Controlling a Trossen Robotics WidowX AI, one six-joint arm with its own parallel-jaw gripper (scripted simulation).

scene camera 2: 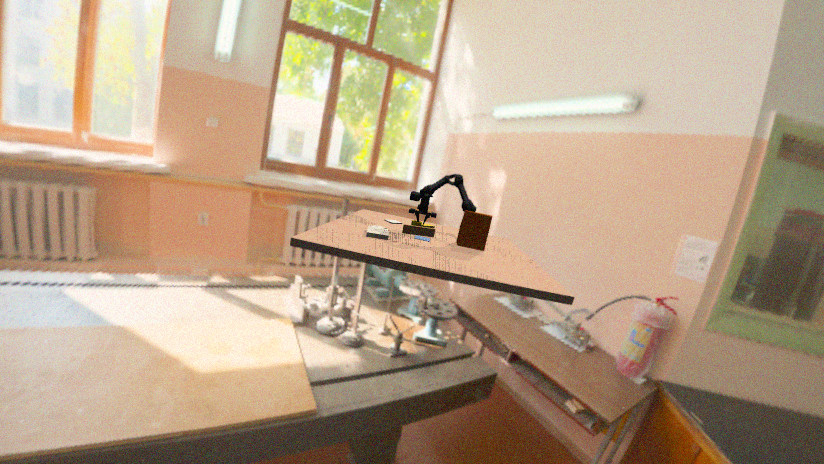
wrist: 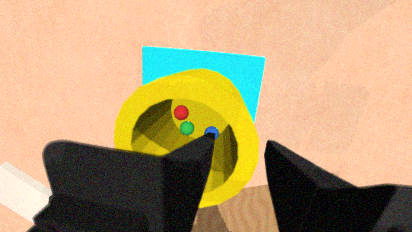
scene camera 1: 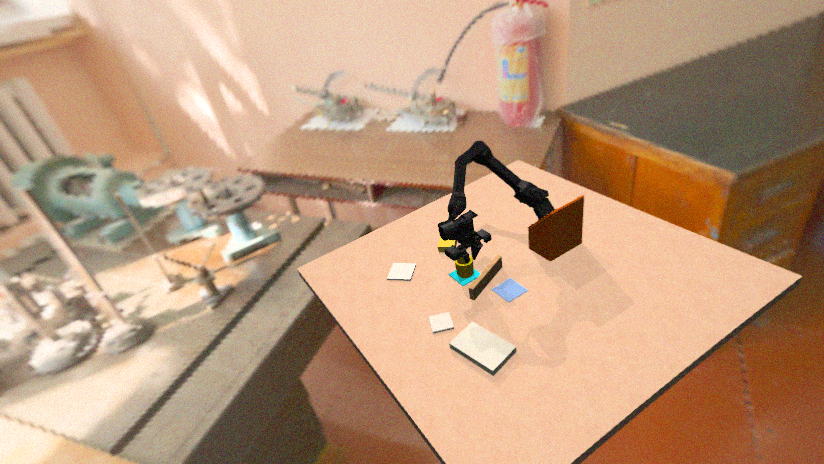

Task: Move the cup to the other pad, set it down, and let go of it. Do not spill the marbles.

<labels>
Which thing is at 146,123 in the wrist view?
A cup.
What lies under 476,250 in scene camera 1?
The gripper.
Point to a cyan pad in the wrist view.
245,71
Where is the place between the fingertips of the gripper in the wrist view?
At 239,143
</labels>
